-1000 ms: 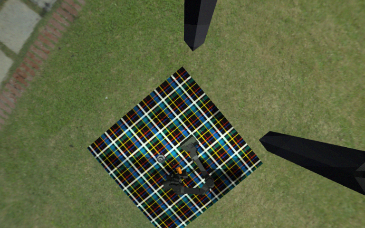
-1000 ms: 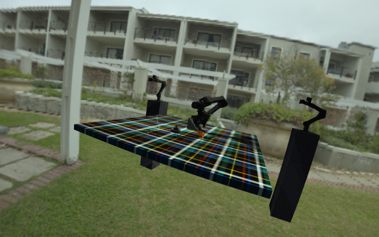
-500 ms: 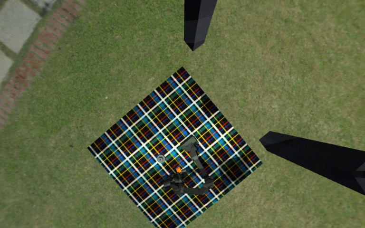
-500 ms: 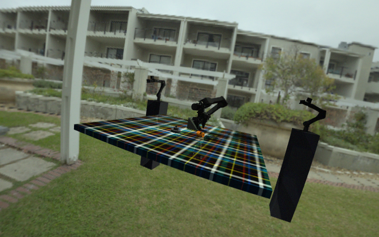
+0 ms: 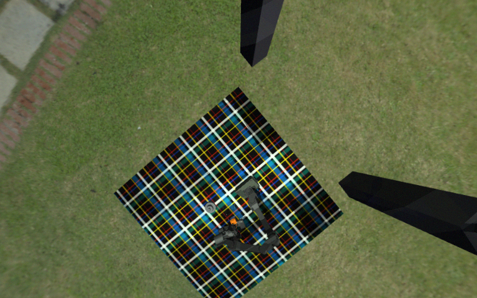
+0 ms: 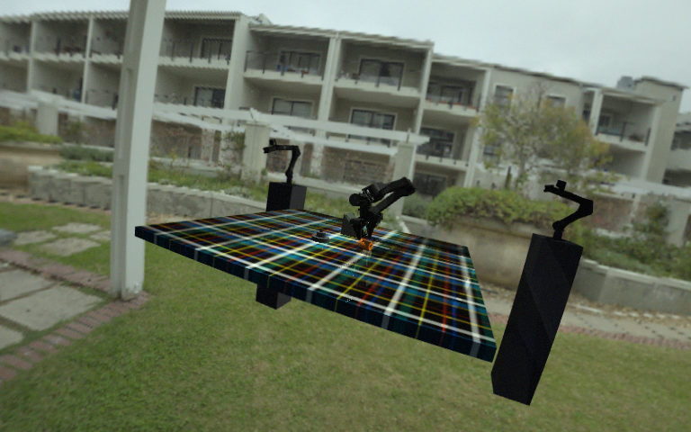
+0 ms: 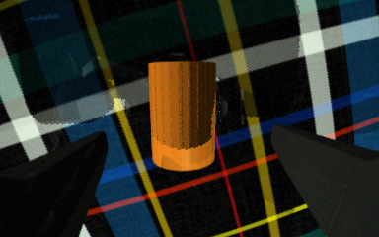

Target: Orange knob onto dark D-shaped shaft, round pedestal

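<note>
My gripper tip is 10 mm to the right of the orange knob and 20 mm above it. Also, from my gripper tip: round dark pedestal 70 mm ahead, 200 mm to the right, 10 mm below.
</note>
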